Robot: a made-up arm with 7 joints.
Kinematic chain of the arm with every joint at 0, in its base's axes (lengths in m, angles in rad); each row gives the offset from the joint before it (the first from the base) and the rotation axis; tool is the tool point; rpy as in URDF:
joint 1: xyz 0 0 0.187 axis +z
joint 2: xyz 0 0 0 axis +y
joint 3: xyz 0 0 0.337 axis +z
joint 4: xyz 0.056 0 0 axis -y
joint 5: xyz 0.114 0 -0.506 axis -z
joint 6: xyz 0 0 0 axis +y
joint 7: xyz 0.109 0 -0.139 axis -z
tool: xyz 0 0 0 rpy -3.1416 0 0
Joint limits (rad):
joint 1: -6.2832..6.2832
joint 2: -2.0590..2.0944
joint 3: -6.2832..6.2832
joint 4: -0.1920..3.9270
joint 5: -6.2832..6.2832
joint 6: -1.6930..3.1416
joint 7: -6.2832..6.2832
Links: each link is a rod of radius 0.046 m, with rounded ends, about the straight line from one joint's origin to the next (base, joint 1, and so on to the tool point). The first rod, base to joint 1, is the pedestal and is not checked.
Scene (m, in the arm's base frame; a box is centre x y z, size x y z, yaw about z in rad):
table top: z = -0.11
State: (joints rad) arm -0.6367 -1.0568 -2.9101 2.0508 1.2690 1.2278 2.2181
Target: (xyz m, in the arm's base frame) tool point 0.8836 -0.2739 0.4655
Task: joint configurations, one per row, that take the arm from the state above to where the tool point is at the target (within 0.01 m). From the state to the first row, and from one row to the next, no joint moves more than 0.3 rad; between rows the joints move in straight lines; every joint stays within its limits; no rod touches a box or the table.
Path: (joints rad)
1: -0.5871 -0.7612 -2.8938 2.2490 1.2987 1.2295 2.2181
2: -0.5376 -0.4657 -2.8775 2.4472 1.3284 1.2311 2.2181
3: -0.4880 -0.1701 -2.8612 2.6454 1.3580 1.2328 2.2181
4: -0.4384 0.1255 -2.8449 2.8436 1.3877 1.2344 2.2181
5: -0.3889 0.4210 -2.8285 3.0419 1.4174 1.2361 2.2181
6: -0.3393 0.7166 -2.8122 3.2401 1.4471 1.2377 2.2181
7: -0.2897 1.0122 -2.7959 3.4383 1.4767 1.2394 2.2181

